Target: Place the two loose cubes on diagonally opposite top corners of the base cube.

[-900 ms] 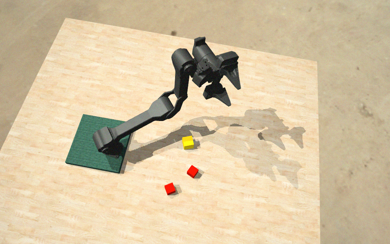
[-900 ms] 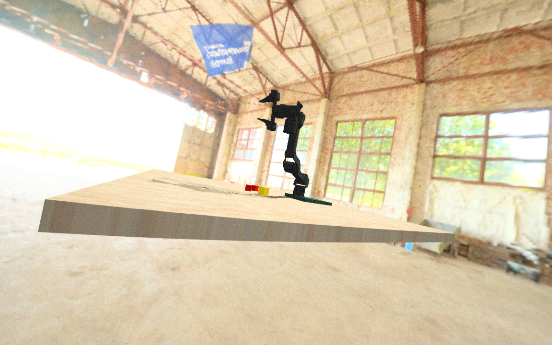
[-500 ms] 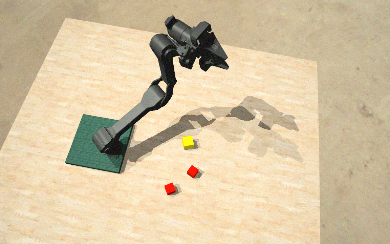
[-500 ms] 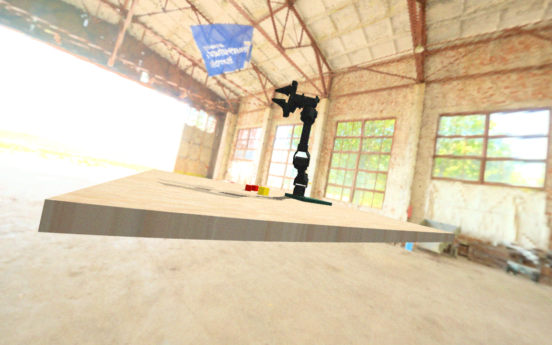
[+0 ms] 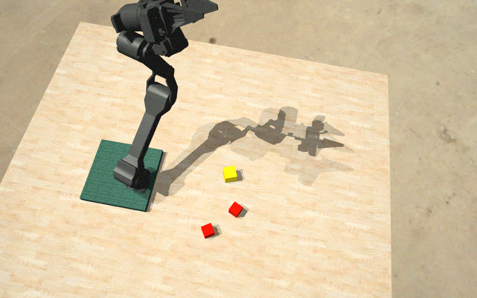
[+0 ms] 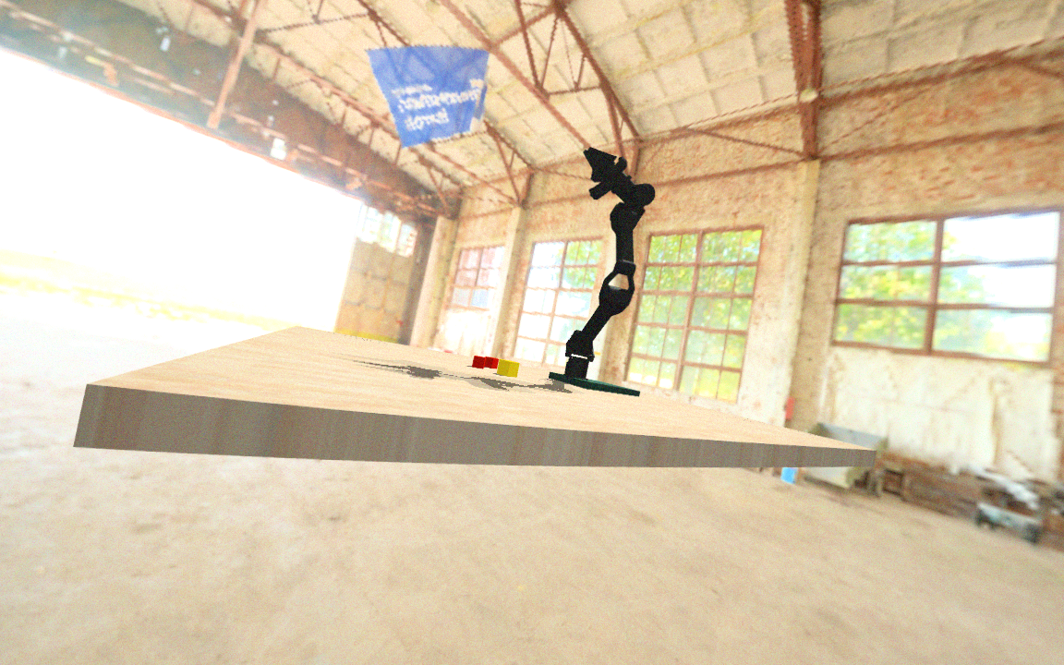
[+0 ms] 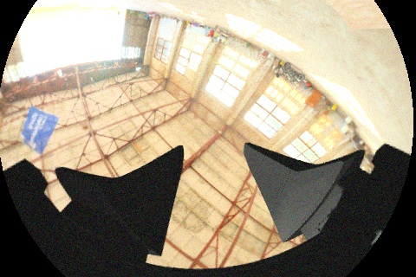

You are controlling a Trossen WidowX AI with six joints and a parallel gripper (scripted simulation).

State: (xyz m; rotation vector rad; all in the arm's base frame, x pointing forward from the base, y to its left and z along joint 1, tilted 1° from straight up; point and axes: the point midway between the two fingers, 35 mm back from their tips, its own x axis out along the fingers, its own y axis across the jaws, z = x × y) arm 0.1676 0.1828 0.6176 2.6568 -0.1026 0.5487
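Now: the yellow base cube 80 mm ahead of my gripper tip, 50 mm to the right of it and 640 mm below it.
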